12 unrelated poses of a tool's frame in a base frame.
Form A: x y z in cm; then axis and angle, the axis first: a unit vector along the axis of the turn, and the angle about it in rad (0 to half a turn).
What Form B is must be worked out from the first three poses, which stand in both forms.
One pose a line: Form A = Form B
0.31 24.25 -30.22 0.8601 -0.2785 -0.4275 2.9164 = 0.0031 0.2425 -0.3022 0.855 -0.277 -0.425 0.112
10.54 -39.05 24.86 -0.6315 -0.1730 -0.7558 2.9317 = 0.1054 -0.3905 0.2486 -0.628 -0.172 -0.752 0.105
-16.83 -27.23 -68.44 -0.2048 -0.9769 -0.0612 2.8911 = -0.1683 -0.2723 -0.6844 -0.203 -0.969 -0.061 0.125
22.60 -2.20 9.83 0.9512 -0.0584 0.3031 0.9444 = 0.2260 -0.0220 0.0983 0.433 -0.027 0.138 0.891
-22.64 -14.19 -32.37 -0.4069 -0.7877 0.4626 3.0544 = -0.2264 -0.1419 -0.3237 -0.407 -0.787 0.462 0.044
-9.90 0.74 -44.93 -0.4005 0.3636 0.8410 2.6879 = -0.0990 0.0074 -0.4493 -0.390 0.354 0.820 0.225
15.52 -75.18 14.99 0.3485 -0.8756 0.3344 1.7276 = 0.1552 -0.7518 0.1499 0.265 -0.666 0.254 0.650
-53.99 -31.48 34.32 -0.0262 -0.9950 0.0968 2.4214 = -0.5399 -0.3148 0.3432 -0.025 -0.931 0.091 0.352
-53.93 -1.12 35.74 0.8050 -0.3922 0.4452 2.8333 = -0.5393 -0.0112 0.3574 0.795 -0.388 0.440 0.154
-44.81 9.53 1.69 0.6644 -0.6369 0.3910 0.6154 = -0.4481 0.0953 0.0169 0.201 -0.193 0.118 0.953
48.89 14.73 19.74 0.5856 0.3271 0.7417 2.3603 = 0.4889 0.1473 0.1974 0.541 0.302 0.686 0.381
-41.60 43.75 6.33 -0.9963 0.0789 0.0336 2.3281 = -0.4160 0.4375 0.0633 -0.915 0.072 0.031 0.396
